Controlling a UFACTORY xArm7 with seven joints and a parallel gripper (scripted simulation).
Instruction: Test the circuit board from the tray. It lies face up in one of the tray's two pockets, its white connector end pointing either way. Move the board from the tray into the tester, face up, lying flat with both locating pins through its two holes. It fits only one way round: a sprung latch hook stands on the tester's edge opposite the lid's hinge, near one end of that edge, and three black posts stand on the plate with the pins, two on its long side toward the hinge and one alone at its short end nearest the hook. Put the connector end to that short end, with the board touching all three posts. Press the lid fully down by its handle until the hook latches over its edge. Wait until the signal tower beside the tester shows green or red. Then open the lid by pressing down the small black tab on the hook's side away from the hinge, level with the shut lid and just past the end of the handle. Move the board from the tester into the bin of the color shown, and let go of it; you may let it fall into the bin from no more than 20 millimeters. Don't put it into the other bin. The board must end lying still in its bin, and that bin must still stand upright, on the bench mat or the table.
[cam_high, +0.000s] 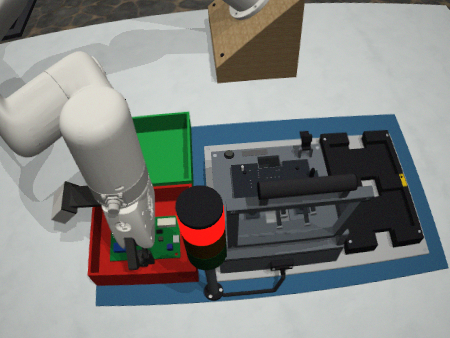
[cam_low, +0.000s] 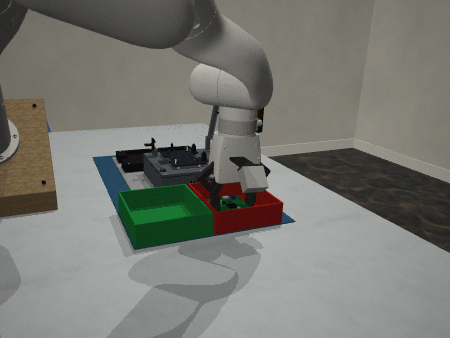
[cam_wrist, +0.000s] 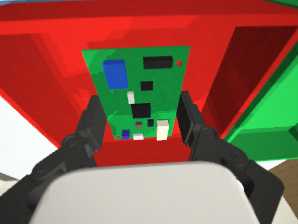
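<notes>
My hand is 1 cm above the red bin. Round my hand: tester plate: 21 cm to the left, 5 cm above, 3 cm behind; green circuit board: 1 cm below; green bin: 15 cm behind, 1 cm below.
</notes>
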